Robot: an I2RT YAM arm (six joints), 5 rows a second.
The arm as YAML. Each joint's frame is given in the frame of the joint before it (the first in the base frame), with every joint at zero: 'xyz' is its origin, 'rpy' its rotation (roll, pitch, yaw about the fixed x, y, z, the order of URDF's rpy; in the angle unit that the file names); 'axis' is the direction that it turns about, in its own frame. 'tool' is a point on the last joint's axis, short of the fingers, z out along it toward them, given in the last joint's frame.
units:
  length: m
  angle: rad
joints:
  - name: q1
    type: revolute
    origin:
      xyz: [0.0, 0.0, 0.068]
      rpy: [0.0, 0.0, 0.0]
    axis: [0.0, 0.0, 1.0]
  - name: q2
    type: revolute
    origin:
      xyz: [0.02, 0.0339, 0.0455]
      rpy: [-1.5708, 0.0, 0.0]
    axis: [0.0, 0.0, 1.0]
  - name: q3
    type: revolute
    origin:
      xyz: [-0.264, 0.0, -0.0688]
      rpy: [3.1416, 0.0, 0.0]
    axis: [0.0, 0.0, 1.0]
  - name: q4
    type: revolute
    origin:
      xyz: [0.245, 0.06, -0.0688]
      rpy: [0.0, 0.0, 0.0]
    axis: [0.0, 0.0, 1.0]
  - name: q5
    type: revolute
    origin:
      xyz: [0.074, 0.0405, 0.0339]
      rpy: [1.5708, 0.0, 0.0]
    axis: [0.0, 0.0, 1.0]
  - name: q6
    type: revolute
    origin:
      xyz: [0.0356, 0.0, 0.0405]
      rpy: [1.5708, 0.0, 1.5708]
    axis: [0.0, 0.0, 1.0]
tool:
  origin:
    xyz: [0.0, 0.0, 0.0]
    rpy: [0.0, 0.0, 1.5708]
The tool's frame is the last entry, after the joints.
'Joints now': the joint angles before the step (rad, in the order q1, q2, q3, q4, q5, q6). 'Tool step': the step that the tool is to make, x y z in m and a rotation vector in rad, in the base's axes. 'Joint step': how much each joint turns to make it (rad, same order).
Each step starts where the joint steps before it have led.
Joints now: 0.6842, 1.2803, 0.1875, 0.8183, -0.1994, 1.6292
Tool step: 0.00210, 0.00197, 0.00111, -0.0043, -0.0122, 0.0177
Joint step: -0.0016, 0.0121, 0.0111, 0.0045, -0.0156, -0.0162
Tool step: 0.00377, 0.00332, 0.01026, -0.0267, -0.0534, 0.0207
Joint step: 0.0000, -0.0290, 0.0363, -0.0535, -0.0057, -0.0593
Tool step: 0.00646, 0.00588, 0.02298, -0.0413, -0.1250, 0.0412
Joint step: 0.0000, -0.0500, 0.0703, -0.0765, -0.0140, -0.1206
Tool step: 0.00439, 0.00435, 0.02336, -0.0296, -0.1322, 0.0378
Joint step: 0.0000, -0.0403, 0.0630, -0.0470, -0.0173, -0.1149
